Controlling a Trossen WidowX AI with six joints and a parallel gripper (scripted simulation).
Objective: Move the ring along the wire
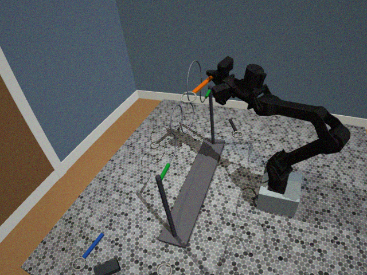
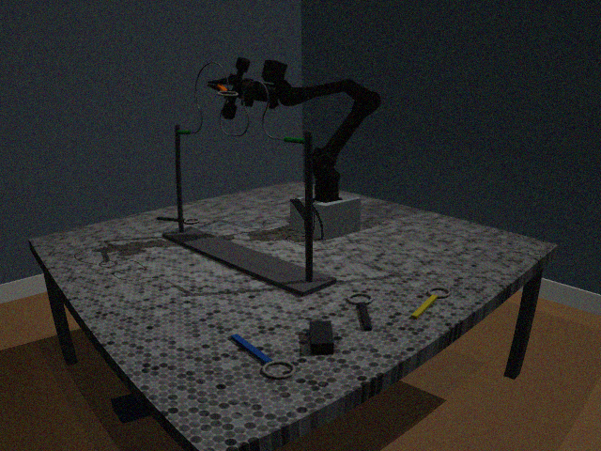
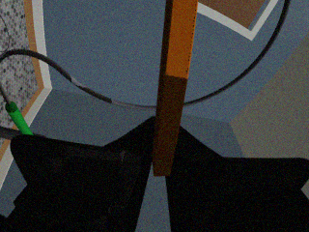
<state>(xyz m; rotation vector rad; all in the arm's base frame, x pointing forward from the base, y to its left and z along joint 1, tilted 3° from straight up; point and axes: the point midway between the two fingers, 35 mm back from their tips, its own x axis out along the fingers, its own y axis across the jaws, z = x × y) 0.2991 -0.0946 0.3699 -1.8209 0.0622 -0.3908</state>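
Right now my gripper tip is 10 cm to the right of the orange-handled ring and 3 cm above it. Round my gripper tip: yellow-handled ring 18 cm behind, 67 cm to the left, 47 cm below; blue-handled ring 23 cm ahead, 65 cm to the left, 47 cm below; dark block 12 cm ahead, 66 cm to the left, 46 cm below.
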